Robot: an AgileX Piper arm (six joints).
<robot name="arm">
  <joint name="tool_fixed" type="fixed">
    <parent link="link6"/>
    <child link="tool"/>
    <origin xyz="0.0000 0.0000 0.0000" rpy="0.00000 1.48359 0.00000"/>
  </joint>
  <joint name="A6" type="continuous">
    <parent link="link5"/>
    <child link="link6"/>
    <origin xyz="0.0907 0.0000 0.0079"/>
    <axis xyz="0.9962 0 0.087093"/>
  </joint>
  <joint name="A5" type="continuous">
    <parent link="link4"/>
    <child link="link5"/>
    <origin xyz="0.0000 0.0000 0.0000"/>
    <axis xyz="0 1 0"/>
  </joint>
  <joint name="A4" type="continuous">
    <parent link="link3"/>
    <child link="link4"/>
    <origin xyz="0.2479 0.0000 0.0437"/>
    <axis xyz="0.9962 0 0.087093"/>
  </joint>
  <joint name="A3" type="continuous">
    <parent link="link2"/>
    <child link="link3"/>
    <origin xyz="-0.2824 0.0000 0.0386"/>
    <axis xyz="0 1 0"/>
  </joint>
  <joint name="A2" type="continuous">
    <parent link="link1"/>
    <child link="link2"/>
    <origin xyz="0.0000 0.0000 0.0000"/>
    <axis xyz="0 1 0"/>
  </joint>
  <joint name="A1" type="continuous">
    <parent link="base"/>
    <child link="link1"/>
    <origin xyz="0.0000 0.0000 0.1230"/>
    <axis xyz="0 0 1"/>
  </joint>
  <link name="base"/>
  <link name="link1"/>
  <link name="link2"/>
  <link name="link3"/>
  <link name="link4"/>
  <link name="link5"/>
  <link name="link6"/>
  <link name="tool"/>
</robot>
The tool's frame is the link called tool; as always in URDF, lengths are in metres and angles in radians. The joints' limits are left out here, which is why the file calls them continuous.
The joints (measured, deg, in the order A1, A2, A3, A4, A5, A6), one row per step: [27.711 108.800 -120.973 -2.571 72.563 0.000]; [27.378 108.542 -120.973 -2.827 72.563 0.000]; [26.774 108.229 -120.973 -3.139 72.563 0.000]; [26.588 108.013 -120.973 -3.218 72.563 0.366]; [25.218 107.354 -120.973 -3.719 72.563 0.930]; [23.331 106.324 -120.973 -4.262 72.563 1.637]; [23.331 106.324 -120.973 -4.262 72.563 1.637]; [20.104 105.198 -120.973 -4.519 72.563 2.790]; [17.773 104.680 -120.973 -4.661 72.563 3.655]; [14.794 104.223 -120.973 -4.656 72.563 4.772]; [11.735 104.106 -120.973 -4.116 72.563 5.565]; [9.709 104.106 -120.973 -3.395 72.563 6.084]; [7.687 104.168 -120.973 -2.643 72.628 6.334]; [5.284 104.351 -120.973 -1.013 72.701 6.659]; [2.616 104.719 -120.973 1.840 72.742 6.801]
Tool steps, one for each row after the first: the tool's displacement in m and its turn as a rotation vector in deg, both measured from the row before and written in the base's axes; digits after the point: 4 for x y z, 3 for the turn. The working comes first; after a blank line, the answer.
Tool pose at each row, in the base's axes (x y z in m, rotation vector in deg; the steps are taken from these numbers as rounded here): [0.3668 0.1883 0.3980 -34.875 141.362 7.540]; [0.3670 0.1852 0.3999 -34.384 141.164 7.145]; [0.3678 0.1802 0.4022 -33.540 140.976 6.584]; [0.3675 0.1785 0.4037 -32.802 140.922 6.611]; [0.3690 0.1675 0.4084 -30.229 140.721 5.809]; [0.3698 0.1525 0.4157 -26.767 140.266 4.882]; [0.3698 0.1525 0.4157 -26.767 140.266 4.882]; [0.3725 0.1291 0.4235 -21.145 140.020 3.941]; [0.3749 0.1128 0.4271 -17.131 140.009 3.240]; [0.3779 0.0925 0.4302 -12.052 140.063 2.528]; [0.3815 0.0729 0.4310 -7.355 140.324 2.249]; [0.3837 0.0604 0.4309 -4.276 140.523 2.518]; [0.3857 0.0480 0.4304 -1.529 140.766 2.695]; [0.3881 0.0343 0.4290 1.743 141.128 3.873]; [0.3910 0.0207 0.4264 5.088 141.553 6.461]

[0.0002 -0.0031 0.0019 -0.098 -0.342 -0.409]; [0.0008 -0.0050 0.0023 -0.122 -0.414 -0.698]; [-0.0003 -0.0017 0.0015 0.227 -0.149 -0.509]; [0.0015 -0.0110 0.0047 0.170 -0.687 -1.984]; [0.0008 -0.0150 0.0073 0.358 -1.020 -2.631]; [0.0000 0.0000 0.0000 0.000 0.000 0.000]; [0.0027 -0.0234 0.0078 0.877 -0.954 -4.226]; [0.0024 -0.0163 0.0036 0.572 -0.421 -3.057]; [0.0030 -0.0203 0.0031 0.830 -0.324 -3.842]; [0.0036 -0.0196 0.0008 1.015 0.061 -3.471]; [0.0022 -0.0125 -0.0001 0.986 0.154 -2.157]; [0.0020 -0.0124 -0.0005 0.830 0.243 -1.939]; [0.0024 -0.0137 -0.0014 1.682 0.439 -2.054]; [0.0029 -0.0136 -0.0026 2.709 0.598 -1.736]
